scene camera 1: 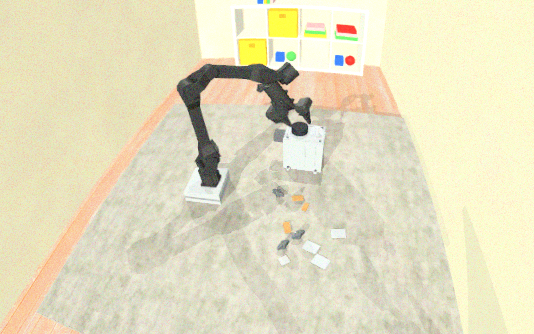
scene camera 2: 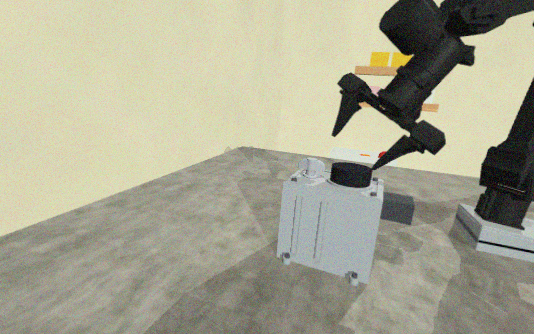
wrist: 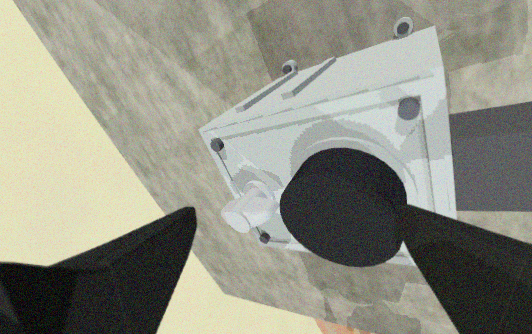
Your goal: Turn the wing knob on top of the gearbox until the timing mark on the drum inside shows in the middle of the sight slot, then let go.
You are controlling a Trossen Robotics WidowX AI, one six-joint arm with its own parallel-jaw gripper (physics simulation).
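Frame: origin at the arm's base, x back, y down, z right, level; millimetres.
Where they show: gripper, between the fingertips: (scene camera 1: pixel 300 125) (scene camera 2: pixel 351 152) (wrist: pixel 295 215); arm's base, origin of its link: (scene camera 1: pixel 211 180) (scene camera 2: pixel 497 219).
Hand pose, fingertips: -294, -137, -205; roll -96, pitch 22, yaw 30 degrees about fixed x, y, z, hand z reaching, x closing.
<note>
Each offset is from my fingertips to the top centre of the thing, as dx, dy, dz. "spot": to the spot under its first point.
The white gearbox @[+5, +13, -24] (scene camera 1: pixel 303 154) (scene camera 2: pixel 330 235) (wrist: pixel 270 150) stands upright on the grey mat. Its pale wing knob @[-62, +13, -23] (scene camera 2: pixel 311 167) (wrist: pixel 252 205) is on top near one end, beside a wide black round cap @[spot: +0, +21, -2] (scene camera 1: pixel 300 129) (scene camera 2: pixel 351 175) (wrist: pixel 345 205). My gripper (scene camera 1: pixel 300 123) (scene camera 2: pixel 354 152) (wrist: pixel 295 215) is wide open and empty, tilted above the gearbox top. One fingertip is at the cap's rim, on the side away from the knob; whether it touches is unclear. The other fingertip is in the air past the knob. The sight slot and timing mark cannot be made out.
A dark grey block @[spot: +80, +61, -6] (scene camera 1: pixel 279 135) (scene camera 2: pixel 398 208) (wrist: pixel 492 155) adjoins the gearbox's side near the cap. Orange pieces @[-21, +179, +192] (scene camera 1: pixel 298 198), dark grey pieces @[+51, +157, +190] (scene camera 1: pixel 278 191) and white tiles @[-176, +182, +328] (scene camera 1: pixel 338 233) lie on the mat. The arm's white base (scene camera 1: pixel 200 192) stands left of the gearbox in the first scene view.
</note>
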